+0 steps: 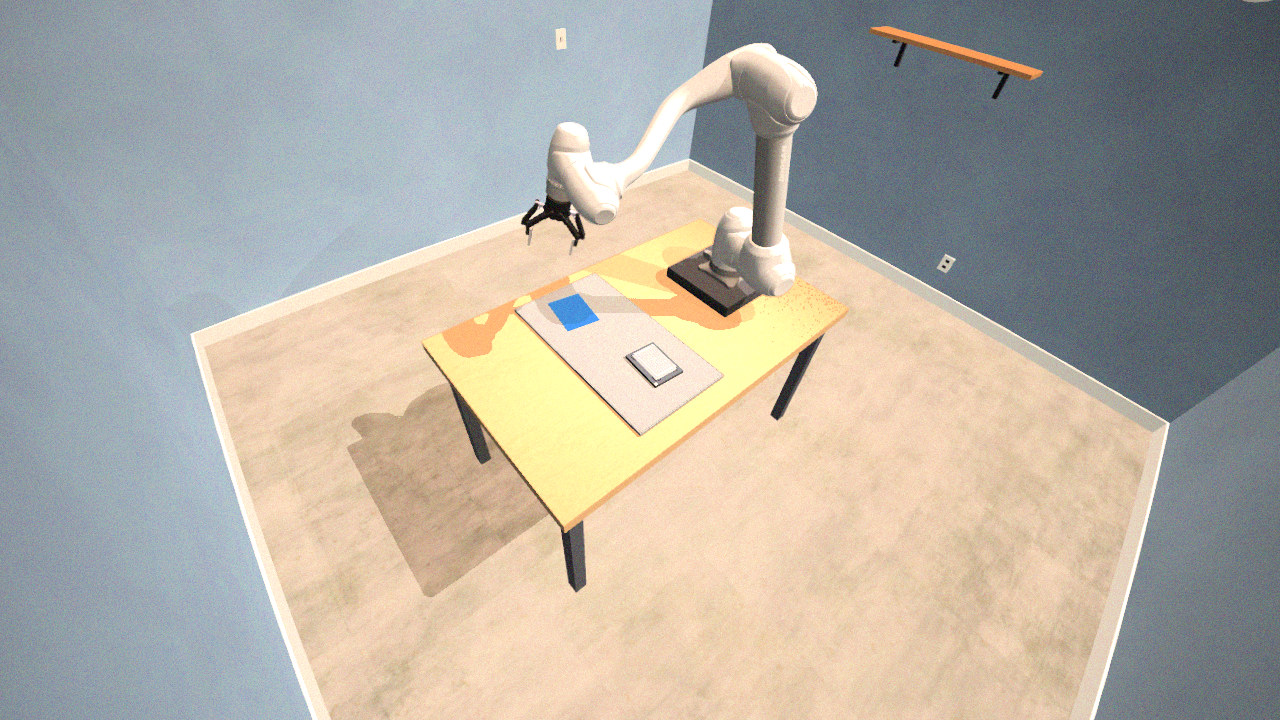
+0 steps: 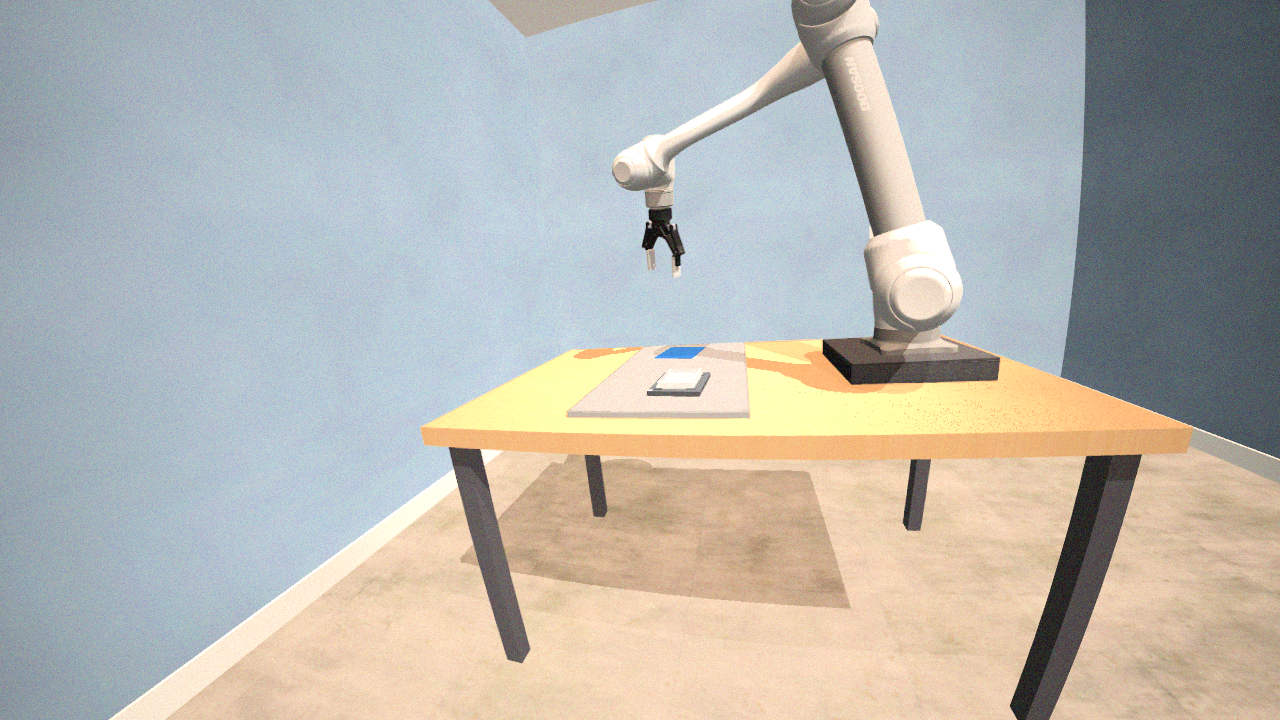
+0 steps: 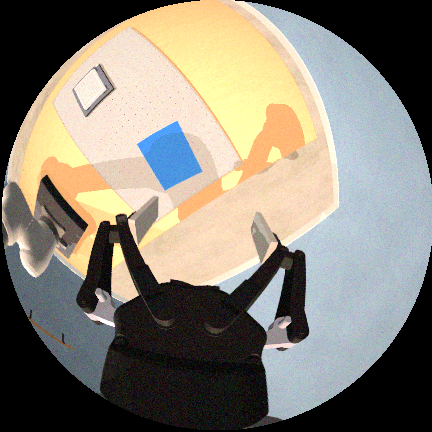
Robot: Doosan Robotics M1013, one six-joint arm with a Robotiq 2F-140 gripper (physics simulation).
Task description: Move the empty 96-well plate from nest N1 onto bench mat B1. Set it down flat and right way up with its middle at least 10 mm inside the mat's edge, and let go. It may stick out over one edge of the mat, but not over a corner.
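Pixels of known places: gripper, fingertip midpoint: (image 1: 549,247) (image 2: 663,272) (image 3: 205,213); arm's base at its link origin: (image 1: 727,271) (image 2: 905,346) (image 3: 50,226).
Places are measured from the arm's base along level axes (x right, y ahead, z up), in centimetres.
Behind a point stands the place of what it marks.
The white 96-well plate (image 1: 655,361) {y 57.3, x -17.2, z -1.4 cm} (image 2: 680,379) {y 56.6, x -20.2, z -1.2 cm} (image 3: 90,89) {y 57.5, x -14.7, z -1.5 cm} sits in the dark nest (image 1: 664,382) {y 60.0, x -24.5, z -3.3 cm} (image 2: 674,392) {y 57.4, x -24.7, z -2.8 cm} (image 3: 104,95) {y 59.3, x -8.4, z -2.8 cm} on the grey board. The blue mat (image 1: 573,311) {y 62.2, x 21.3, z -3.5 cm} (image 2: 680,352) {y 62.3, x 20.8, z -3.6 cm} (image 3: 170,155) {y 62.7, x 21.4, z -3.6 cm} lies flat near the other end of the board, with nothing on it and partly in the arm's shadow. My gripper (image 1: 550,241) {y 66.8, x 26.5, z 23.1 cm} (image 2: 663,265) {y 66.8, x 26.5, z 23.1 cm} (image 3: 205,213) {y 66.8, x 26.5, z 23.1 cm} is open and empty, pointing down, high above the table's far side and well away from the plate.
The grey board (image 1: 608,367) {y 69.7, x -7.9, z -3.7 cm} (image 2: 608,394) {y 73.5, x -22.6, z -3.8 cm} (image 3: 135,65) {y 71.1, x -10.1, z -3.8 cm} lies on the wooden table (image 1: 501,429) {y 109.1, x -6.3, z -5.0 cm} (image 2: 501,407) {y 99.5, x -28.2, z -5.1 cm} (image 3: 200,45) {y 89.4, x -5.1, z -5.0 cm}. The arm's black base block (image 1: 698,288) {y 17.8, x -0.1, z -0.5 cm} (image 2: 921,367) {y 2.7, x -15.4, z -1.4 cm} (image 3: 72,240) {y 5.6, x 14.6, z -0.2 cm} stands on the table beside the board. A wall shelf (image 1: 957,51) hangs beyond the arm.
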